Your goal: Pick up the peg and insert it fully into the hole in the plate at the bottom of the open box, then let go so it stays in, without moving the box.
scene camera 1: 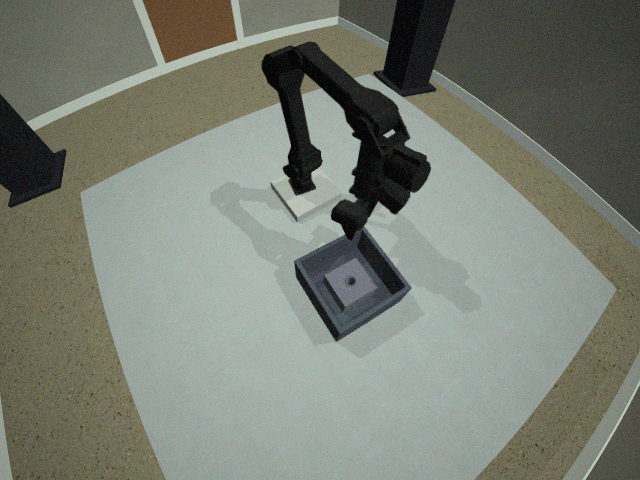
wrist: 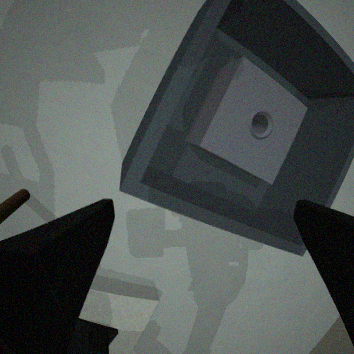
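Pixels of known places: gripper, fingertip midpoint: (wrist: 206, 209); arm's base, link origin: (scene camera 1: 302, 184) (wrist: 87, 336).
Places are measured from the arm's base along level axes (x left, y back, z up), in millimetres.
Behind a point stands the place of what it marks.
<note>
The brown peg (wrist: 14, 206) {x 141, y -146, z 8 mm} lies at the left edge of the wrist view, partly cut off by the frame and the left finger; it does not show in the scene view. The open grey box (scene camera 1: 373, 316) {x -1, y -430, z 14 mm} (wrist: 210, 221) {x -1, y -242, z 68 mm} stands on the light mat. A paler square plate (scene camera 1: 338, 288) {x -48, y -341, z 28 mm} (wrist: 230, 132) {x 7, y -312, z 29 mm} lies on its bottom, with a round, empty hole (scene camera 1: 350, 280) {x -10, y -330, z 14 mm} (wrist: 261, 124) {x -22, y -341, z 18 mm} in it. My gripper (scene camera 1: 353, 228) {x 35, y -255, z 115 mm} (wrist: 206, 209) {x 35, y -255, z 115 mm} is open and empty, above the box's arm-side edge. The peg is outside the finger gap, beyond the left finger. One fingertip is plain in the scene view; the other is hidden.
The arm's white base slab (scene camera 1: 315, 205) {x 6, y -86, z 0 mm} (wrist: 122, 306) {x -16, y -76, z -1 mm} stands behind the box. The box walls rise around the plate. Dark columns (scene camera 1: 418, 41) (scene camera 1: 25, 155) stand beyond the mat (scene camera 1: 217, 361) {x -369, y -380, z -29 mm}. Arm shadows fall on both sides of the box.
</note>
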